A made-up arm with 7 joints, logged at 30 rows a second.
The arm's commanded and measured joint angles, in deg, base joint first. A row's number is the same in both.
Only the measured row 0 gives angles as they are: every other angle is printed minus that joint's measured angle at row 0.
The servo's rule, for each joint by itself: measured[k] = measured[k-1] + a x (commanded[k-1-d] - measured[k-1]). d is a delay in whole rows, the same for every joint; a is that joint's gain. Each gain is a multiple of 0.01, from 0.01 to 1. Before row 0 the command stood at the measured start. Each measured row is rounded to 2 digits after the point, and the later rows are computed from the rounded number. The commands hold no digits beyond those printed.
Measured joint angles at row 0:
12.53 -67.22 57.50 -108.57 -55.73 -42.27 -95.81
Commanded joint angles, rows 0 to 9:
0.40 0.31 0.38 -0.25 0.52 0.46 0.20
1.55 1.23 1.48 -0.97 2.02 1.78 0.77
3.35 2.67 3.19 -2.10 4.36 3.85 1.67
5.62 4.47 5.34 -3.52 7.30 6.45 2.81
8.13 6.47 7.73 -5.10 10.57 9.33 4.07
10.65 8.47 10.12 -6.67 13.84 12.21 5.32
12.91 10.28 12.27 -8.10 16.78 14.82 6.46
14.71 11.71 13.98 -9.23 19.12 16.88 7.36
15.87 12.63 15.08 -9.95 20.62 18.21 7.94
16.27 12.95 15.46 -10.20 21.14 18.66 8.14
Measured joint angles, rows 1 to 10:
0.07 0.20 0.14 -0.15 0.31 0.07 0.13
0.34 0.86 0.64 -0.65 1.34 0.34 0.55
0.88 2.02 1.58 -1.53 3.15 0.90 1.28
1.73 3.59 2.97 -2.74 5.64 1.79 2.27
2.88 5.43 4.73 -4.18 8.60 3.00 3.44
4.28 7.38 6.72 -5.70 11.74 4.47 4.66
5.83 9.24 8.77 -7.16 14.76 6.13 5.83
7.43 10.82 10.70 -8.42 17.38 7.85 6.82
8.95 11.98 12.32 -9.35 19.32 9.51 7.55
10.27 12.60 13.48 -9.87 20.41 10.97 7.93
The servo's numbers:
d 0
a 0.18 0.64 0.37 0.61 0.60 0.16 0.65

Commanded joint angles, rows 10 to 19:
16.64 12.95 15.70 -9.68 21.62 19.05 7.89
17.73 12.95 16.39 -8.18 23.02 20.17 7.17
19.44 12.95 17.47 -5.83 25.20 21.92 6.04
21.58 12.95 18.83 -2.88 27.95 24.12 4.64
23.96 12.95 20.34 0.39 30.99 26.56 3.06
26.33 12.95 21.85 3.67 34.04 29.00 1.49
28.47 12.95 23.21 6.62 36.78 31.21 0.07
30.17 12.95 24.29 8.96 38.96 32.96 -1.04
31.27 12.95 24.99 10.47 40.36 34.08 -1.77
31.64 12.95 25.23 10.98 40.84 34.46 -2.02
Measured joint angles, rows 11 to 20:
11.42 12.82 14.30 -9.75 21.14 12.26 7.90
12.56 12.90 15.07 -8.79 22.27 13.53 7.43
13.80 12.93 15.96 -6.98 24.03 14.87 6.53
15.20 12.94 17.02 -4.48 26.38 16.35 5.30
16.78 12.95 18.25 -1.51 29.15 17.98 3.84
18.50 12.95 19.58 1.65 32.08 19.74 2.31
20.29 12.95 20.92 4.68 34.90 21.58 0.85
22.07 12.95 22.17 7.29 37.34 23.40 -0.38
23.73 12.95 23.21 9.23 39.15 25.11 -1.28
25.15 12.95 23.96 10.30 40.16 26.61 -1.76

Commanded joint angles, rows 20 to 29:
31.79 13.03 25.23 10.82 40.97 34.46 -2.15
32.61 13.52 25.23 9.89 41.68 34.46 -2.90
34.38 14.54 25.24 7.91 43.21 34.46 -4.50
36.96 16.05 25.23 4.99 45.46 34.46 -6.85
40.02 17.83 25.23 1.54 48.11 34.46 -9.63
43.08 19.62 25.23 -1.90 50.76 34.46 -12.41
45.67 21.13 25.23 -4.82 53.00 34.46 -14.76
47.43 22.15 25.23 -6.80 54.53 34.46 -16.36
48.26 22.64 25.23 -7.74 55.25 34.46 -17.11
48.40 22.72 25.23 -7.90 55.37 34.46 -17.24
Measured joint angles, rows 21 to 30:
26.35 13.00 24.43 10.62 40.65 27.87 -2.01
27.48 13.33 24.73 10.17 41.27 28.92 -2.59
28.72 14.10 24.92 8.79 42.43 29.81 -3.83
30.20 15.35 25.03 6.47 44.25 30.55 -5.79
31.97 16.94 25.10 3.46 46.57 31.18 -8.29
33.97 18.66 25.15 0.19 49.08 31.70 -10.97
36.08 20.24 25.18 -2.87 51.43 32.14 -13.43
38.12 21.46 25.20 -5.27 53.29 32.51 -15.33
39.95 22.22 25.21 -6.78 54.47 32.82 -16.49
41.47 22.54 25.22 -7.46 55.01 33.08 -16.98

